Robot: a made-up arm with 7 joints.
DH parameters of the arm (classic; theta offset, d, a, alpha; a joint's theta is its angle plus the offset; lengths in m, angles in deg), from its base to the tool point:
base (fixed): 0 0 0 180
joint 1: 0 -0.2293 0 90
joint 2: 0 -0.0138 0 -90
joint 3: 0 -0.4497 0 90
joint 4: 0 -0.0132 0 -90
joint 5: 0 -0.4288 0 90
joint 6: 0 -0.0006 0 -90
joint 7: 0 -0.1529 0 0
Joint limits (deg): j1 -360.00..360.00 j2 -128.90..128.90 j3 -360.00..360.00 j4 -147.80..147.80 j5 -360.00..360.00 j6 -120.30..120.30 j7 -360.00..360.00
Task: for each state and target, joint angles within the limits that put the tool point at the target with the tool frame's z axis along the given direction. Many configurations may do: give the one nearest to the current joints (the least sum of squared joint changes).
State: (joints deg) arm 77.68 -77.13 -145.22 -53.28 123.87 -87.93 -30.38
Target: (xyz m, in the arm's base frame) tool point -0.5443 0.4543 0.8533 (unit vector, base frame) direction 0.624 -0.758 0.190
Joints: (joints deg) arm 51.27 -48.06 -130.10 -23.84 138.75 -69.63 -30.38
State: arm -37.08 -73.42 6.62 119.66 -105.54 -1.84 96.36
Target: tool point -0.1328 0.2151 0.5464 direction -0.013 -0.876 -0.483
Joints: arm -24.48 -83.06 -34.57 140.68 -143.75 36.78 96.36
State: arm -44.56 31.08 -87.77 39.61 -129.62 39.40 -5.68
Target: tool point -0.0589 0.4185 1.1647 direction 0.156 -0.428 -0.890
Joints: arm -86.63 22.21 -82.39 9.59 -127.14 -1.89 -5.68
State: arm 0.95 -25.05 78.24 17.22 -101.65 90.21 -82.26
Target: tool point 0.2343 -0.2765 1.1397 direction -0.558 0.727 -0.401
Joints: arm 31.21 15.50 99.14 7.05 -79.73 50.49 -82.26
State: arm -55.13 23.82 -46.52 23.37 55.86 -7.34 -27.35
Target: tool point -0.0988 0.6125 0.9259 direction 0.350 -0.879 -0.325
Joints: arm -61.14 22.97 -70.89 45.50 39.13 15.02 -27.35
